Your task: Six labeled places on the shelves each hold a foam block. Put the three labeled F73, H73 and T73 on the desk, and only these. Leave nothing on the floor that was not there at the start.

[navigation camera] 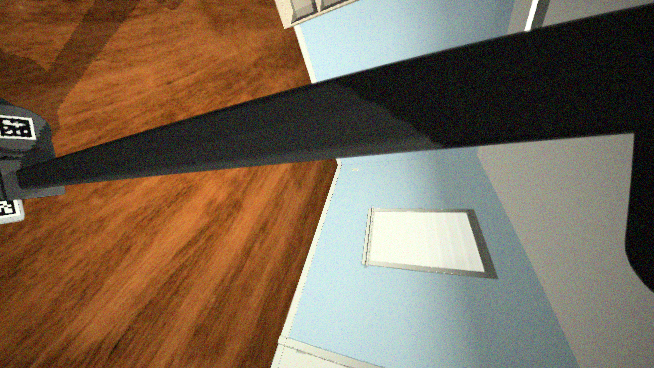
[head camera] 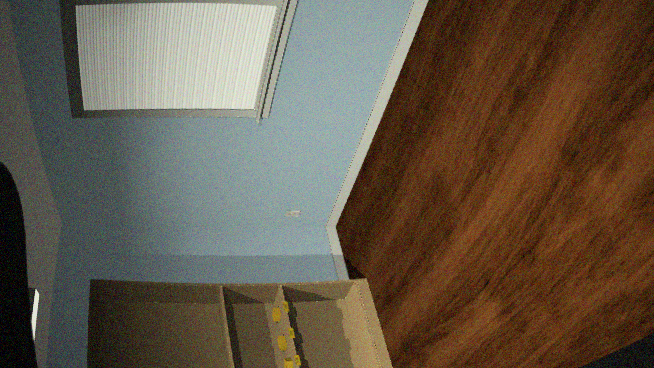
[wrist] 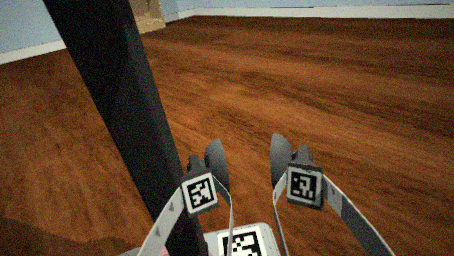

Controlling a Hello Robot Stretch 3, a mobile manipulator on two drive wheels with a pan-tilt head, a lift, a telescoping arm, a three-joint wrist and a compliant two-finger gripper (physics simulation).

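Places are measured from the robot's base along level axes (x ahead, y left, z up), in centimetres.
Where they show: gripper, fingertip midpoint: (wrist: 247,154).
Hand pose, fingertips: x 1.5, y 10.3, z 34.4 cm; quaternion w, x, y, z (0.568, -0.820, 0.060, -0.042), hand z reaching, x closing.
After its pixels a point has its place.
The wooden shelf unit (head camera: 371,325) {z 6.6, x -70.8, y 288.4 cm} (wrist: 151,24) {z 6.8, x -54.1, y 301.6 cm} shows in part at the bottom of the head view, which is turned sideways, and at the top of the wrist view. Its corner also shows at the top of the navigation view. In the head view several yellow pieces stand along one shelf board: larger ones (head camera: 277,314) {z 67.0, x -61.8, y 309.3 cm} (head camera: 282,343) {z 67.4, x -80.5, y 296.4 cm} and small ones (head camera: 291,332) {z 62.8, x -70.6, y 288.3 cm} beside them. Any labels are too small to read. My gripper (wrist: 247,154) {z 34.4, x 1.5, y 10.3 cm} is open and empty above the wooden floor, far from the shelves. The desk does not show in these views.
The robot's black mast (navigation camera: 250,130) {z 116.9, x -6.8, y 11.7 cm} (wrist: 120,95) {z 40.5, x -6.6, y 11.6 cm} crosses the navigation and wrist views. The blue wall (head camera: 200,175) {z 116.0, x 34.6, y 331.6 cm} (navigation camera: 400,310) {z 119.8, x 145.2, y 182.7 cm} has a window (head camera: 170,57) {z 142.0, x 94.0, y 250.7 cm} (navigation camera: 425,240) {z 149.5, x 96.8, y 247.1 cm} and a small outlet (head camera: 293,213) {z 39.4, x 9.0, y 365.3 cm}. A white frame edge (navigation camera: 320,351) {z 47.9, x 171.8, y 141.5 cm} shows at the bottom of the navigation view.
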